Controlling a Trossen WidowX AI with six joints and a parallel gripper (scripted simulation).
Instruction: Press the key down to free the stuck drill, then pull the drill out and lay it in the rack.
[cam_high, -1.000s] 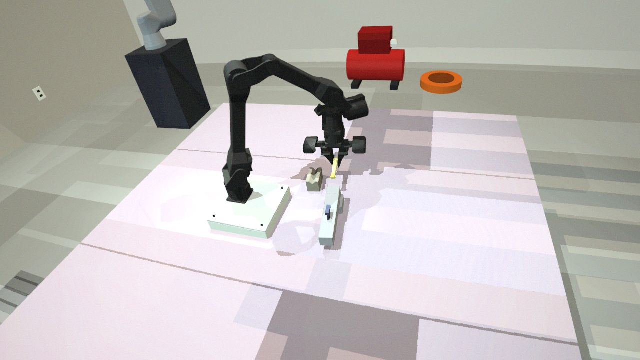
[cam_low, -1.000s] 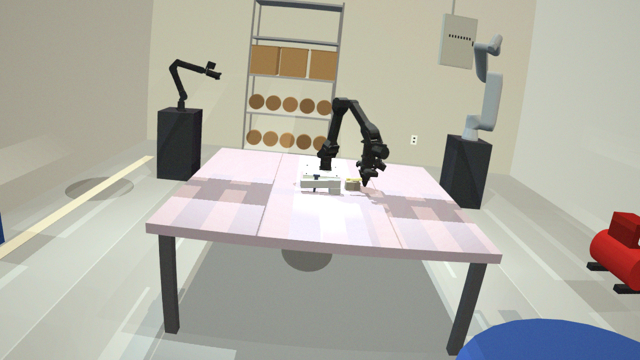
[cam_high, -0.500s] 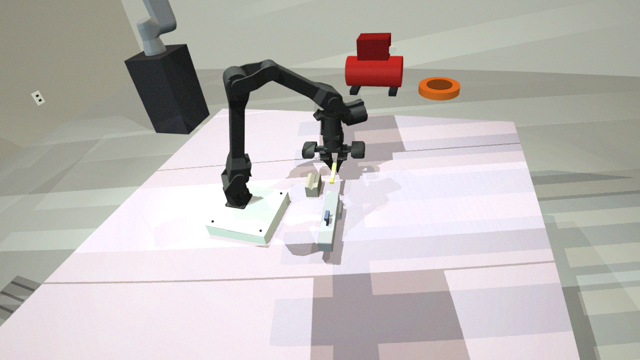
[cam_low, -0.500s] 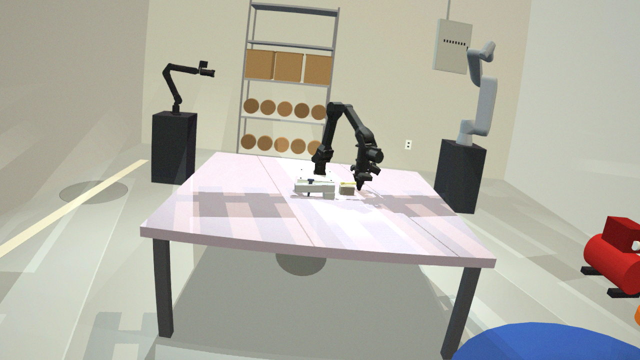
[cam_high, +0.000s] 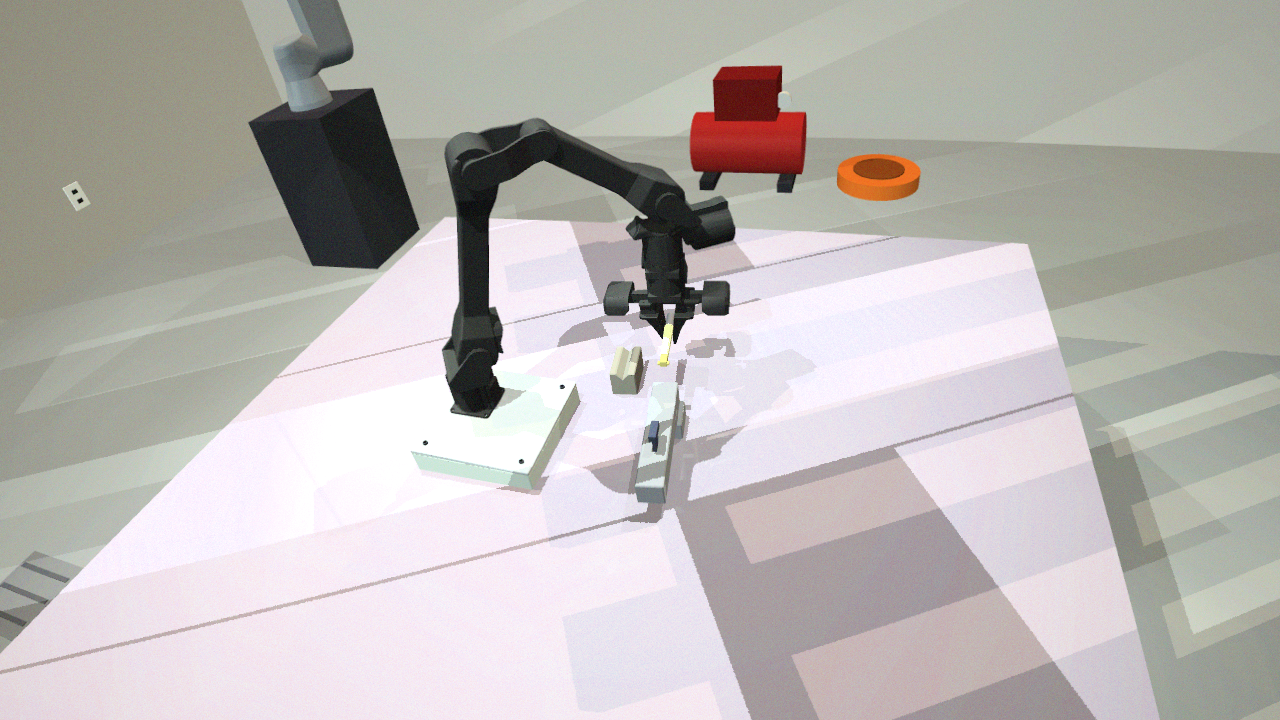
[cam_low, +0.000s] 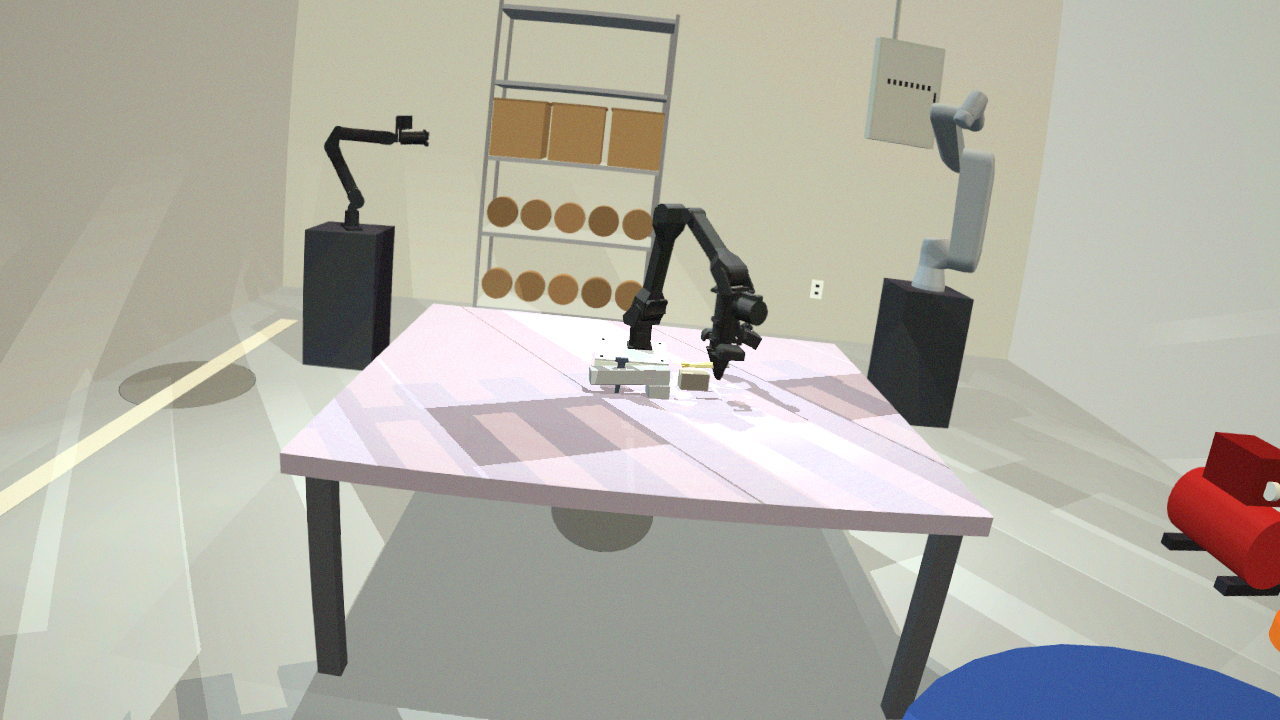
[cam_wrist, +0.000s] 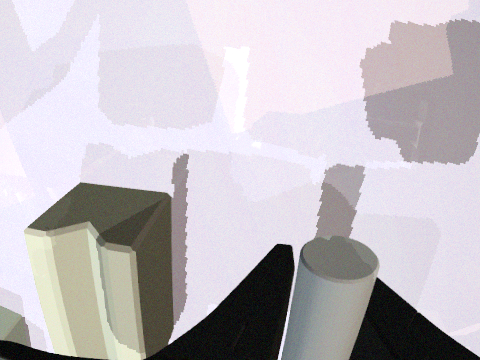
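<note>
Right now my gripper tip is 4 cm to the left of the drill, 3 cm below it and 1 cm short of it. Also, from my gripper tip: dark blue key 23 cm to the right, 4 cm ahead, 1 cm above; then rack 6 cm behind, 5 cm to the right, 3 cm below; then pale housing block 20 cm to the right, 3 cm ahead, 1 cm below.
</note>
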